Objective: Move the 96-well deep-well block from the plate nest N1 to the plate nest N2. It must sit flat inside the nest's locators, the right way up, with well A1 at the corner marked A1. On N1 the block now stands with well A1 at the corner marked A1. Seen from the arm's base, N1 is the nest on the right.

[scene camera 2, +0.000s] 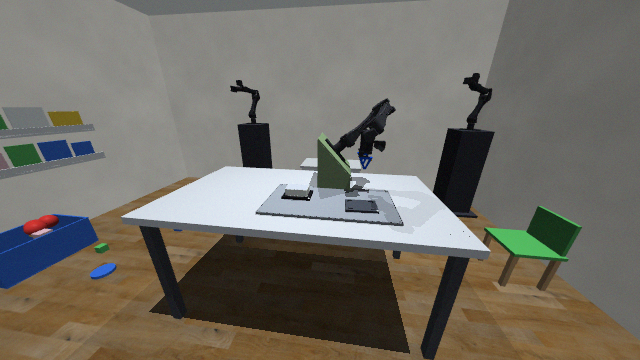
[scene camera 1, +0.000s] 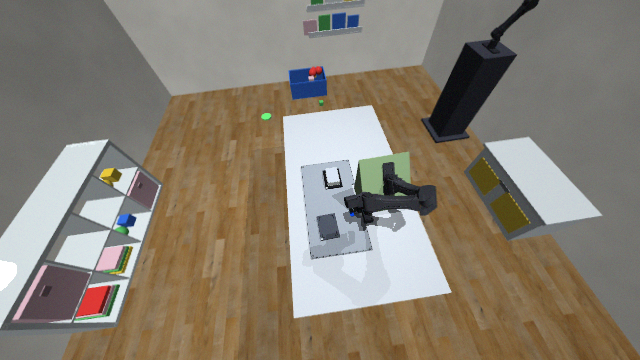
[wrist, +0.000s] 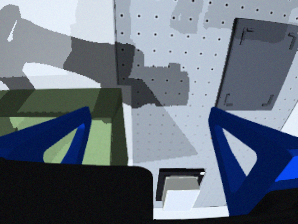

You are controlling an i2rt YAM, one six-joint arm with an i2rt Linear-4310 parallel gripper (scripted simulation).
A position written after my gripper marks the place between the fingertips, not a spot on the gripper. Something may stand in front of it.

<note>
I see my gripper [wrist: 150, 113] and a deep-well block [wrist: 180, 192].
</note>
